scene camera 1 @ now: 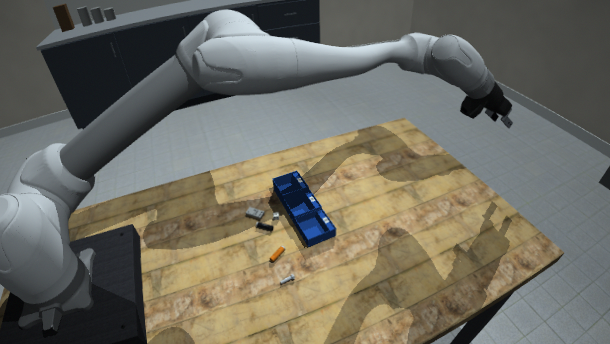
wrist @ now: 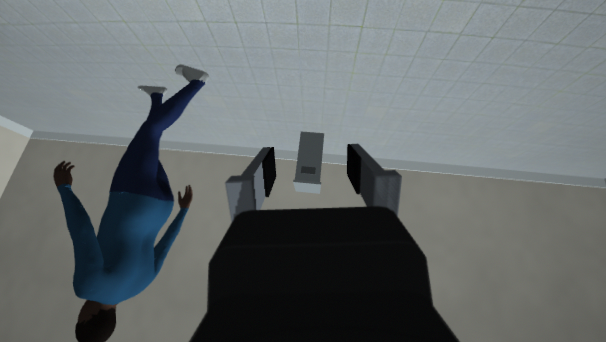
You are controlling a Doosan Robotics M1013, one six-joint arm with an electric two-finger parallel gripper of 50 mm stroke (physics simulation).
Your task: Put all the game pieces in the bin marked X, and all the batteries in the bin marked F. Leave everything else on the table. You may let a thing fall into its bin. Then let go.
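Where they show: gripper, between the fingertips: [scene camera 1: 503, 121] [wrist: 310, 160]; arm's base, origin of its link: [scene camera 1: 60, 287].
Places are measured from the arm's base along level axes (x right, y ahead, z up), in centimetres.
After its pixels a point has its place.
My gripper [scene camera 1: 500, 119] {y 135.4, x 5.4, z 12.2 cm} [wrist: 310, 160] {y 135.4, x 5.4, z 12.2 cm} is open and empty, high up beyond the table's far right side, well away from the pieces. A blue three-compartment bin block [scene camera 1: 296, 214] {y 64.9, x -2.9, z -5.0 cm} stands mid-table; its white labels are too small to read. Left of it lie a small white cube [scene camera 1: 275, 216] {y 59.0, x -4.2, z -4.3 cm} that looks like a die, a black cylinder [scene camera 1: 264, 226] {y 54.9, x -2.1, z -4.5 cm} that looks like a battery, and a grey block [scene camera 1: 255, 213] {y 54.2, x -8.3, z -4.9 cm}. An orange cylinder [scene camera 1: 277, 254] {y 54.9, x 8.3, z -4.5 cm}, possibly a battery, lies nearer the front. A silver bolt [scene camera 1: 287, 279] {y 54.6, x 16.0, z -4.9 cm} lies in front of it. The compartments show no pieces inside.
The wooden table [scene camera 1: 450, 200] {y 110.0, x 12.6, z -5.8 cm} carries the arm's shadows. The arm's black base [scene camera 1: 112, 280] {y 13.9, x 2.8, z -0.2 cm} is at the left. A dark cabinet [scene camera 1: 150, 55] stands behind. In the wrist view, a person in blue [wrist: 132, 235] appears upside down at left, and a grey boxy object [wrist: 311, 150] stands by the wall.
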